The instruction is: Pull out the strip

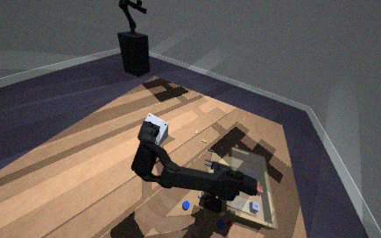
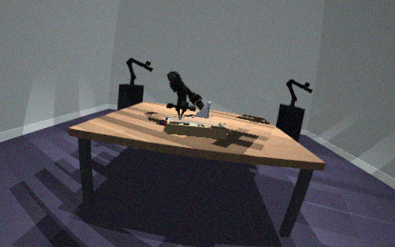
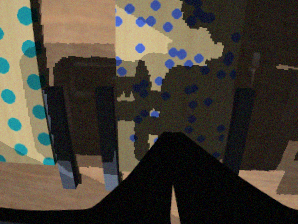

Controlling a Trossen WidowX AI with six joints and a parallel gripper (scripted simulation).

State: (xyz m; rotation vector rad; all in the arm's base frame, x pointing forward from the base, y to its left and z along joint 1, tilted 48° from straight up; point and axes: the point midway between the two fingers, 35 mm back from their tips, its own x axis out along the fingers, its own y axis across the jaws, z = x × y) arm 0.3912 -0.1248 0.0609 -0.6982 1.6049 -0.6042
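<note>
Now: the dotted strip 10 cm ahead of my gripper tip, 2 cm below it and 1 cm to the left of it. From my gripper tip the other things lie so: red disc 11 cm ahead, 8 cm to the right, 1 cm below.
</note>
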